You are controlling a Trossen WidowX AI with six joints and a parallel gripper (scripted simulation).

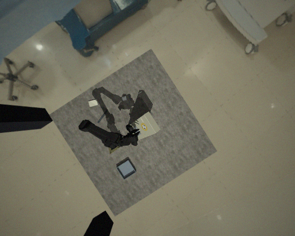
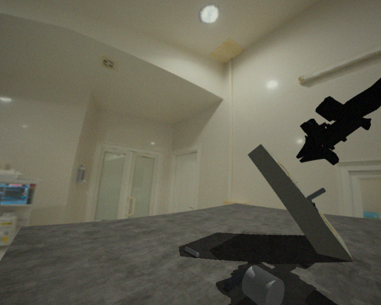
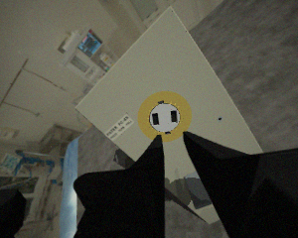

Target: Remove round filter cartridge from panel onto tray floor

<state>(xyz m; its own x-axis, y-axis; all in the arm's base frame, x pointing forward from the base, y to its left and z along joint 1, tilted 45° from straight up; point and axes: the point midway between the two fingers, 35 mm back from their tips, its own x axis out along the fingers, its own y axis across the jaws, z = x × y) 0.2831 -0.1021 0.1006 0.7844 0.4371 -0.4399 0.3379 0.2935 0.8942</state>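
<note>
My gripper tip is 6 cm short of the round filter cartridge and 4 cm above it. Round my gripper tip: white pin (32 cm to the left, 26 cm below, 19 cm ahead); blue-grey tray (37 cm behind, 28 cm to the right, 26 cm below); service panel (12 cm below, 1 cm ahead).
</note>
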